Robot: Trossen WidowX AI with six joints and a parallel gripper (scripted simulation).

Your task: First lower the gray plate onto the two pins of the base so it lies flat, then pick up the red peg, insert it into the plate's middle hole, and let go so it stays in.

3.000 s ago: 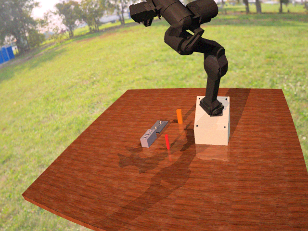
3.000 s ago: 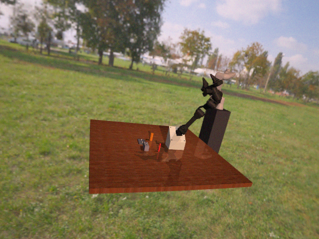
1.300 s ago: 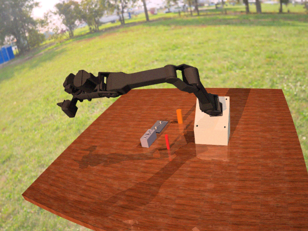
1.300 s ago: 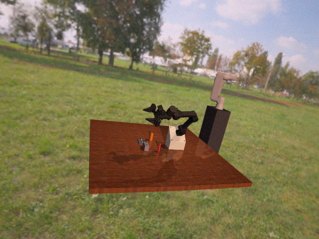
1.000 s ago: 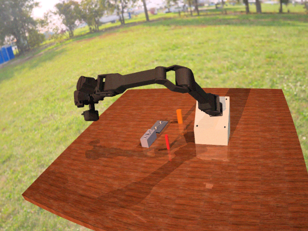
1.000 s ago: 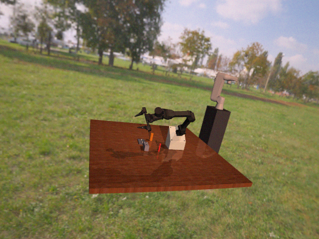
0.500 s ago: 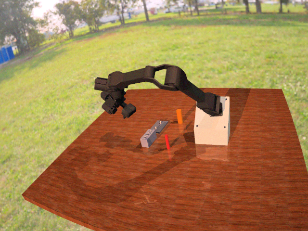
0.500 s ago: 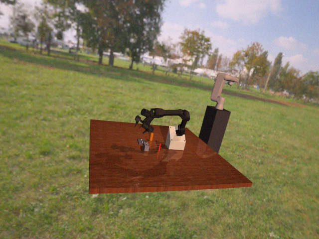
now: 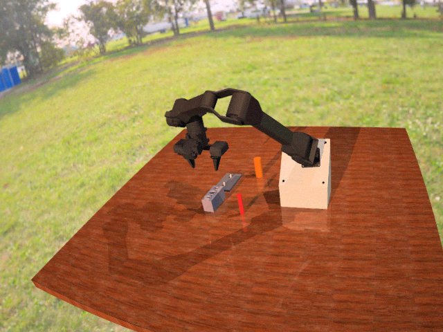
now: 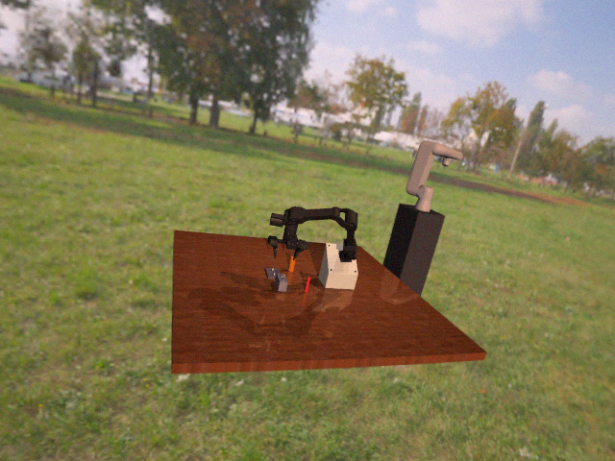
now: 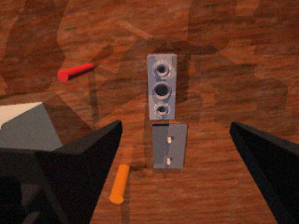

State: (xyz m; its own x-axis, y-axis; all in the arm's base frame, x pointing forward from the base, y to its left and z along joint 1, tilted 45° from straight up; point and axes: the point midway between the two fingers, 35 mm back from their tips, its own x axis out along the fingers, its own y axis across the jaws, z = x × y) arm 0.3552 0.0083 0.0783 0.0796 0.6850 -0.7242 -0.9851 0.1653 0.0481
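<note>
Right now the gray plate is 10 mm behind my gripper tip and 110 mm below it. Round my gripper tip: red peg 130 mm behind, 50 mm to the left, 110 mm below; then orange cylinder 130 mm behind, 200 mm to the right, 110 mm below; then base 10 mm behind, 150 mm to the right, 140 mm below.
</note>
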